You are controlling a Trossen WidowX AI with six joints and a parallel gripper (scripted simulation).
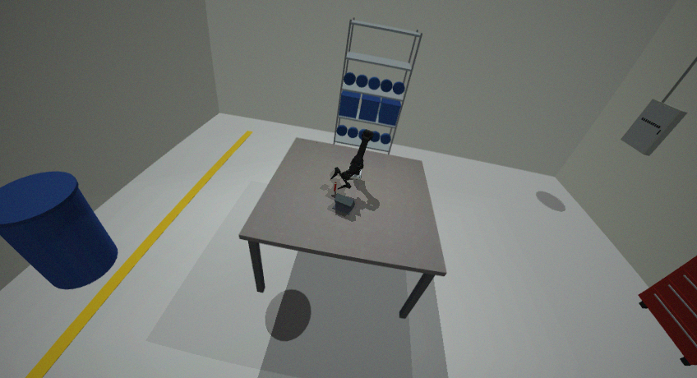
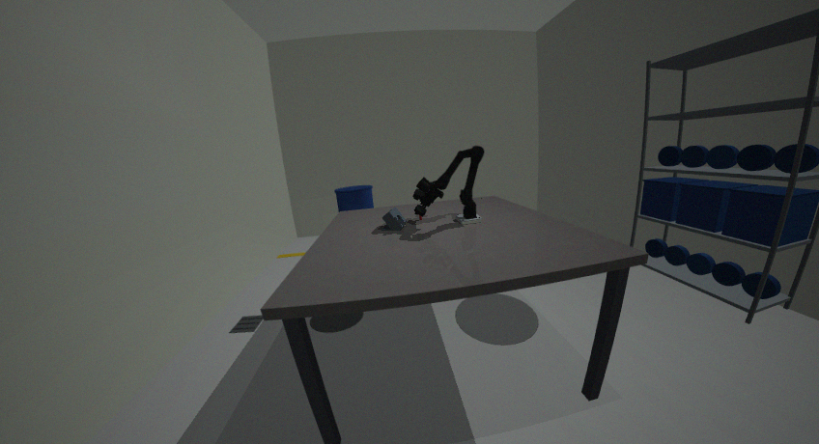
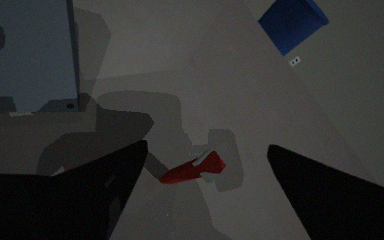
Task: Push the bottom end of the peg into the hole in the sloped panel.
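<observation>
Right now the red square peg is 1 cm behind my gripper tip, 1 cm to the left of it and 1 cm below it. From my gripper tip the other things lie so: panel: 13 cm ahead, 13 cm to the left, 2 cm below.
</observation>
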